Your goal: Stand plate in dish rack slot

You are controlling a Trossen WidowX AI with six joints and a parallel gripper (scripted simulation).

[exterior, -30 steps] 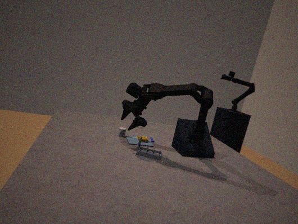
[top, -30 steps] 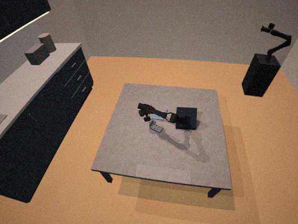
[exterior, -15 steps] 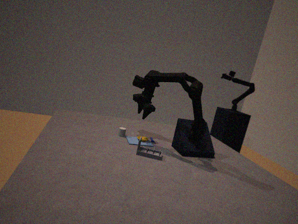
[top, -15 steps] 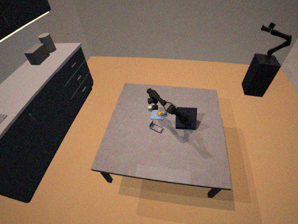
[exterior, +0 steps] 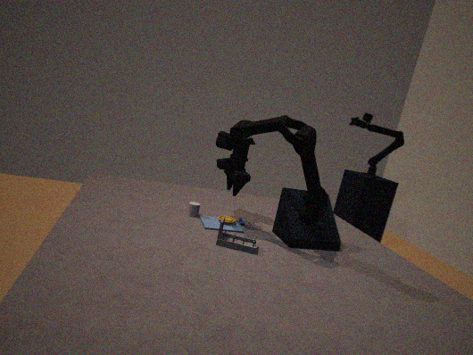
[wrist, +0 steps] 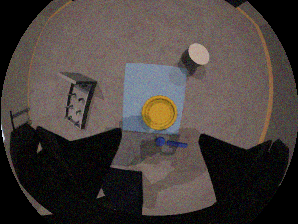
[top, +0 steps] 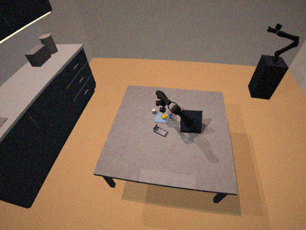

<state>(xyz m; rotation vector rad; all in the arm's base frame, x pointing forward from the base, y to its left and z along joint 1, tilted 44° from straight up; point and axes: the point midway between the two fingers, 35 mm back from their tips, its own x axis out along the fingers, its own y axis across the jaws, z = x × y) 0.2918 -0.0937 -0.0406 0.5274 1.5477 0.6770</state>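
The yellow plate lies 11 cm below my gripper tip and 1 cm behind it. Round my gripper tip: light blue mat 13 cm below, 2 cm ahead, 1 cm to the left; then blue spoon 13 cm below, 8 cm behind, 4 cm to the right; then white cup 12 cm ahead, 10 cm below, 6 cm to the right.
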